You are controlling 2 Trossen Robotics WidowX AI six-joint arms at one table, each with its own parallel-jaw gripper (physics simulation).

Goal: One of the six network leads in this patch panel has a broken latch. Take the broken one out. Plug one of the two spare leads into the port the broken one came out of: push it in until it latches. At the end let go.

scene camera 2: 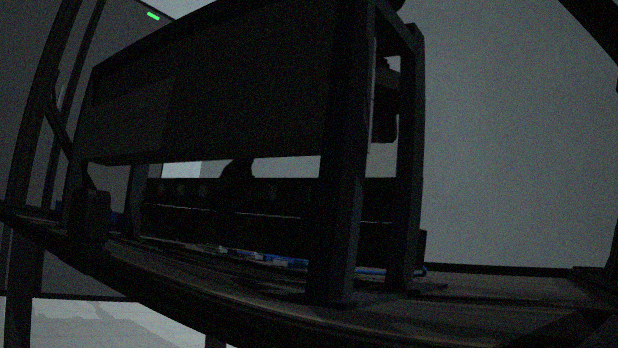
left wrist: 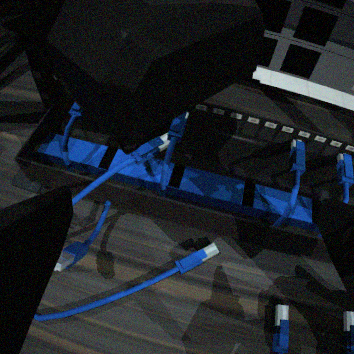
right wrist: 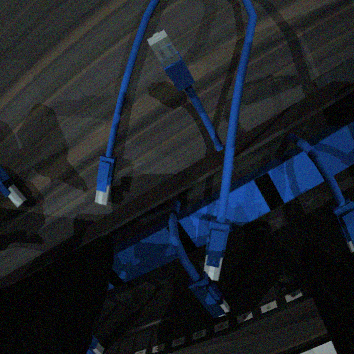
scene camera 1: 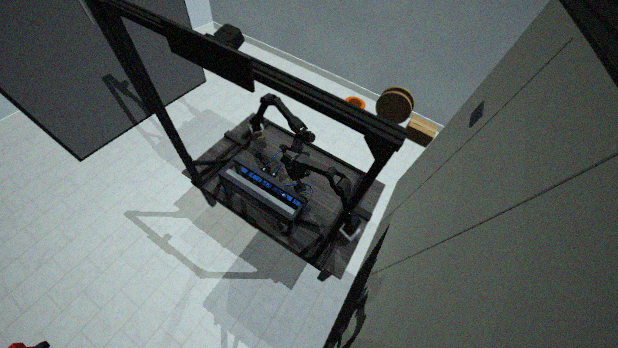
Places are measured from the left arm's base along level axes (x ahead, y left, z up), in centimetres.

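Where they show: left gripper, fingertip midpoint: [left wrist: 200, 206]; right gripper, fingertip midpoint: [left wrist: 100, 118] [right wrist: 209, 250] [scene camera 1: 293, 183]; left arm's base, origin of the base link: [scene camera 1: 256, 127]; right arm's base, origin of the base link: [scene camera 1: 349, 229].
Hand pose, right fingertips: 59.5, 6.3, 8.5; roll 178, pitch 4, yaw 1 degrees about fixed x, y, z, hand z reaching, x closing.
Things, the pixels of their top centre, and the offset from my right fingertips, as dx, dy, dz. "spot": a spot on its surface instead.
- patch panel, middle of its top: [scene camera 2: 242, 60] [scene camera 1: 267, 179] -1.6, -15.6, +10.8
- second plug, surface spot: [right wrist: 103, 182] [left wrist: 196, 254] spot: -9.0, -3.2, -14.2
- loose plug, surface spot: [right wrist: 172, 63] [left wrist: 68, 252] spot: -2.6, +6.9, -9.8
The patch panel [scene camera 1: 256, 188] [left wrist: 267, 124] [right wrist: 246, 317] stands on the dark wooden table with a blue cable tray [left wrist: 214, 184] [right wrist: 246, 204] in front of its port row. Several blue leads [left wrist: 298, 154] run from the tray up into ports. One plug [left wrist: 154, 144] [right wrist: 214, 251] lies loose over the tray, in no port. Its cable loops over the table to a second plug [left wrist: 197, 258] [right wrist: 103, 182]. Another loose plug [left wrist: 70, 254] [right wrist: 172, 63] lies on the table. My left gripper [scene camera 1: 292, 148] and right gripper [scene camera 1: 297, 172] hang open and empty above the leads behind the panel.
Two more plugs [left wrist: 281, 324] lie near the lower right of the left wrist view. A black gantry frame [scene camera 1: 328, 103] spans the table.
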